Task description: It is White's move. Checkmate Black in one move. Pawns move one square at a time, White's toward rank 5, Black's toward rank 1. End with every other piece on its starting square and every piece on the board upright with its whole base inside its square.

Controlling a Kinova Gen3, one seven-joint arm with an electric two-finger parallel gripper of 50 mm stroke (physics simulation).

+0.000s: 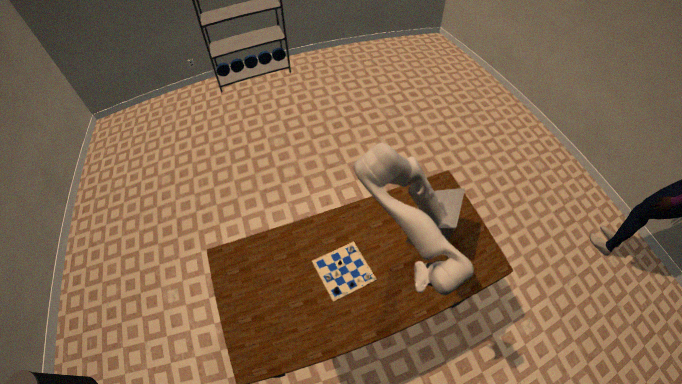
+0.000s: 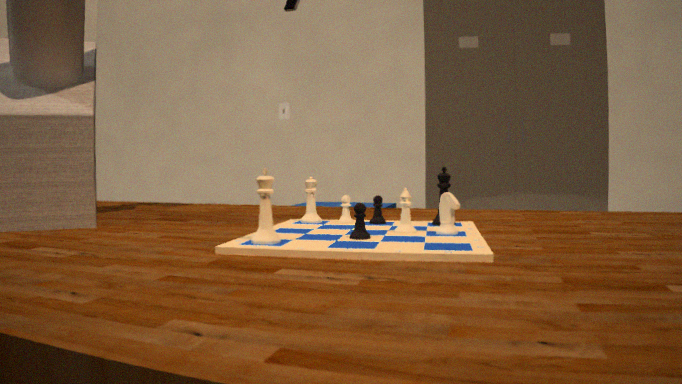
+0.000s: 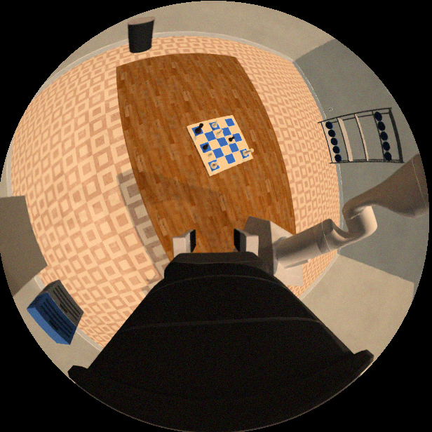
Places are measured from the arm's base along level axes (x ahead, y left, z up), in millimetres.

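Pixels of known places: gripper, fingertip midpoint: (image 2: 278, 0); arm's base at its link origin: (image 1: 436, 216) (image 2: 49, 71).
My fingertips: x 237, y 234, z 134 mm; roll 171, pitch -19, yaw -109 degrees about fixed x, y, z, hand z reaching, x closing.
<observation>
For each thing: its top centre in the pictures, then the offset to it from my fingertips. Level surfaces: height alone.
- blue-and-cream board at its top centre: (image 2: 367, 232) (image 1: 343, 270) 239 mm right, 197 mm ahead, 330 mm down
- black king at its top centre: (image 2: 444, 167) (image 1: 336, 287) 157 mm right, 266 mm ahead, 267 mm down
- white knight at its top centre: (image 2: 448, 192) 231 mm right, 275 mm ahead, 291 mm down
- white bishop at its top centre: (image 2: 405, 187) 234 mm right, 234 mm ahead, 287 mm down
- white king at its top centre: (image 2: 265, 168) 323 mm right, 128 mm ahead, 267 mm down
- white queen at its top centre: (image 2: 310, 176) 167 mm right, 114 mm ahead, 278 mm down
- white pawn at its top centre: (image 2: 345, 195) 168 mm right, 156 mm ahead, 299 mm down
- wooden table at its surface level: 336 mm down
The blue-and-cream board (image 1: 328, 260) (image 2: 355, 256) (image 3: 223, 121) bears upright pieces. The black king (image 1: 336, 290) (image 2: 443, 182) (image 3: 198, 129) is in a corner. A white knight (image 2: 447, 215) (image 3: 215, 125), a white bishop (image 2: 405, 212) and a black pawn (image 2: 360, 222) (image 3: 231, 139) stand apart. The white king (image 2: 265, 212) (image 3: 246, 152) and white queen (image 2: 310, 202) (image 3: 214, 165) are in other corners. A white pawn (image 2: 345, 210) (image 3: 210, 155) stands between the queen and another black pawn (image 2: 378, 211) (image 3: 205, 147). My gripper (image 3: 214, 237) is open and empty, high above the table, away from the board.
The wooden table (image 1: 270, 320) (image 2: 300, 310) (image 3: 160, 100) carries the arm's pale base block (image 1: 453, 202) (image 2: 47, 172) beyond one side of the board. A shelf rack (image 1: 247, 41) stands against the wall. A person's legs (image 1: 631, 222) show at the right. A dark bin (image 3: 140, 37) stands beyond the table.
</observation>
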